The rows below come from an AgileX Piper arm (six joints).
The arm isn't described. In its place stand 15 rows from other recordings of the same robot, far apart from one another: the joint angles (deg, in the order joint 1, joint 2, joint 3, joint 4, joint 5, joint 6), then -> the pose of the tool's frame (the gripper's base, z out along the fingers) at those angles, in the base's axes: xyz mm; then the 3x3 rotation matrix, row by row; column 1 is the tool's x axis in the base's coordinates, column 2 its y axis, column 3 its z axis.
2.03, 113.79, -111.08, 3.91, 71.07, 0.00 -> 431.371 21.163 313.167; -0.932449 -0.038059 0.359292; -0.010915 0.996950 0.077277; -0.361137 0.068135 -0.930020
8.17, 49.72, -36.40, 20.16, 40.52, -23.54 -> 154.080 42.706 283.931; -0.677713 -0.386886 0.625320; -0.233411 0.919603 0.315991; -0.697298 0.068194 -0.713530
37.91, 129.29, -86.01, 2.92, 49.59, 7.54 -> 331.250 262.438 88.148; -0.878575 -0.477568 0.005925; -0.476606 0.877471 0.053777; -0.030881 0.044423 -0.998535
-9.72, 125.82, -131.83, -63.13, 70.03, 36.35 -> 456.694 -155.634 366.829; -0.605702 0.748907 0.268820; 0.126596 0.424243 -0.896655; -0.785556 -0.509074 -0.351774
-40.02, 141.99, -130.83, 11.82, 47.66, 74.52 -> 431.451 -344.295 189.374; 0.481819 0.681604 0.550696; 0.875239 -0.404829 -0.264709; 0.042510 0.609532 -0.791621
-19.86, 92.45, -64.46, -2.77, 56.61, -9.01 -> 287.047 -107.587 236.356; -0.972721 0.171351 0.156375; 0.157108 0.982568 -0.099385; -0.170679 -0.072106 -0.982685
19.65, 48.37, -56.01, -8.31, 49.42, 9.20 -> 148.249 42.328 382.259; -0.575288 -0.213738 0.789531; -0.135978 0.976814 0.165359; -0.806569 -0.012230 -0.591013
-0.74, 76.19, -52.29, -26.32, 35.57, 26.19 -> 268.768 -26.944 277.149; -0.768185 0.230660 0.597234; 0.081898 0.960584 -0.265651; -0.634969 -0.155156 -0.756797
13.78, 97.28, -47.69, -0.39, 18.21, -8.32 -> 300.809 73.575 156.903; -0.818076 -0.365049 0.444399; -0.356210 0.928282 0.106800; -0.451515 -0.070929 -0.889440
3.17, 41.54, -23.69, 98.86, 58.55, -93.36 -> 108.125 82.811 305.923; -0.178298 -0.853021 0.490475; 0.113856 0.477229 0.871372; -0.977367 0.211208 0.012032
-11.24, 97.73, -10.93, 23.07, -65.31, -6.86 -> 204.040 -73.582 125.809; -0.279453 0.530161 0.800522; 0.109183 0.845877 -0.522083; -0.953931 -0.058494 -0.294267
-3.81, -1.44, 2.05, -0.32, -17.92, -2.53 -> 49.143 -3.116 230.145; 0.375046 0.083510 0.923237; -0.074536 0.995426 -0.059761; -0.924005 -0.046402 0.379555
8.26, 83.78, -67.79, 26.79, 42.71, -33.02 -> 306.018 72.537 314.847; -0.672658 -0.488666 0.555640; -0.308585 0.867754 0.389587; -0.672537 0.090597 -0.734497
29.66, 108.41, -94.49, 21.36, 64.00, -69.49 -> 336.799 226.077 280.137; 0.068361 -0.992484 0.101497; -0.900489 -0.017588 0.434523; -0.429472 -0.121101 -0.894923
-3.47, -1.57, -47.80, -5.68, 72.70, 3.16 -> -69.494 -4.401 342.096; -0.308710 0.157779 0.937978; 0.044233 0.987460 -0.151545; -0.950127 -0.005294 -0.311818
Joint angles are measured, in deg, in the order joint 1, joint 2, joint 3, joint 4, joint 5, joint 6. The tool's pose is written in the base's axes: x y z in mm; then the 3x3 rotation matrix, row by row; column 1 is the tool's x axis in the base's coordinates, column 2 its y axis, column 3 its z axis. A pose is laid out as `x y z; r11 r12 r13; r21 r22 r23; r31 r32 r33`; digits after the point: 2 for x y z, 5 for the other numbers.
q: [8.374, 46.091, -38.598, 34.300, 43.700, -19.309]
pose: 140.18 56.45 309.52; -0.69299 -0.34455 0.63328; 0.01052 0.87348 0.48675; -0.72087 0.34398 -0.60169
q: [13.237, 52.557, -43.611, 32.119, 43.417, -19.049]
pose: 160.72 71.97 317.95; -0.70182 -0.40978 0.58269; -0.07404 0.85551 0.51246; -0.70849 0.31651 -0.63076
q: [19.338, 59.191, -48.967, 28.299, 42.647, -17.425]
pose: 180.88 94.45 324.22; -0.69557 -0.48118 0.53352; -0.17095 0.83211 0.52761; -0.69782 0.27579 -0.66105
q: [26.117, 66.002, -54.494, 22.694, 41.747, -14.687]
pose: 199.07 123.63 326.86; -0.67196 -0.55535 0.48996; -0.27984 0.80293 0.52631; -0.68569 0.21655 -0.69494
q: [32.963, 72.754, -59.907, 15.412, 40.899, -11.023]
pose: 213.60 157.39 325.39; -0.62892 -0.62587 0.46124; -0.39254 0.76771 0.50649; -0.67109 0.13749 -0.72851
